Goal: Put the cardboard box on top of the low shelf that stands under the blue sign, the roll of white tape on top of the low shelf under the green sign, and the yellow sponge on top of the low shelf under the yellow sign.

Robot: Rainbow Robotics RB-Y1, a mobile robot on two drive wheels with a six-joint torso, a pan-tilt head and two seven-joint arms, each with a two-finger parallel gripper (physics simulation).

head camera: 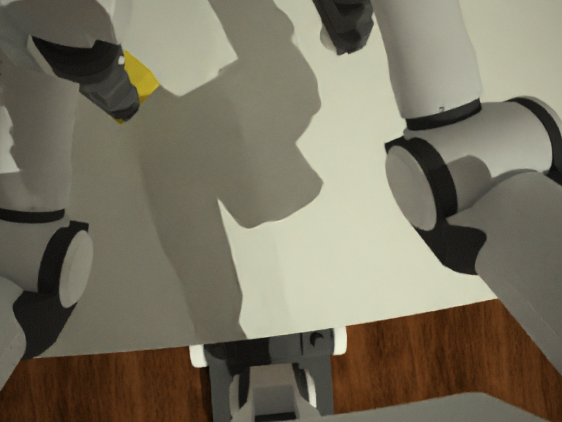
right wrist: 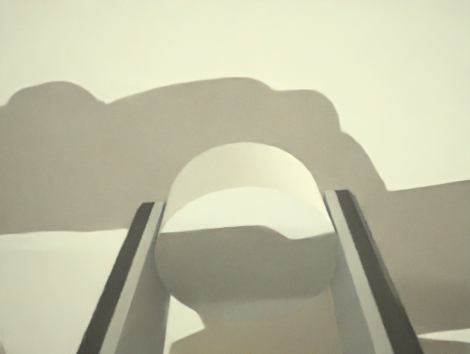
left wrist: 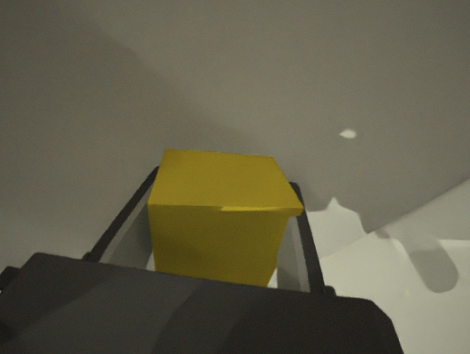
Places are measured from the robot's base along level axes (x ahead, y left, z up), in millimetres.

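Pixels of known places: left gripper, between the fingertips: (head camera: 111, 104) (left wrist: 225, 186); right gripper, between the fingertips: (head camera: 334, 36) (right wrist: 245, 216).
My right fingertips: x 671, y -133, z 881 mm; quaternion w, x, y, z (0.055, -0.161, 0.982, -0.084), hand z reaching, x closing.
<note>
Behind a point stands the place of what it marks.
The yellow sponge (head camera: 141, 77) @(x 634, y 184, z 843 mm) (left wrist: 215, 240) @(x 606, y 243, z 842 mm) is a thick block between the fingers of my left gripper (head camera: 126, 116) (left wrist: 225, 186) @(x 609, y 251, z 808 mm). This gripper is shut on it and appears to hold it above the white table top. The roll of white tape (head camera: 327, 40) @(x 652, y -116, z 895 mm) (right wrist: 245, 270) @(x 668, y -131, z 902 mm) is between the fingers of my right gripper (head camera: 346, 50) (right wrist: 245, 216) @(x 671, y -133, z 881 mm), which is shut on it. In the head view most of the tape is hidden by the dark fingers at the top. The cardboard box, the low shelves and the coloured signs do not show in these views.
The white table top (head camera: 325, 270) @(x 294, y -116, z 721 mm) spreads under both arms, with wide arm shadows across it. Its near edge runs just in front of my base (head camera: 270, 350) @(x -31, y -4, z 192 mm). Brown wooden floor (head camera: 400, 350) @(x -163, y -585, z 1 mm) shows on the near side of that edge.
</note>
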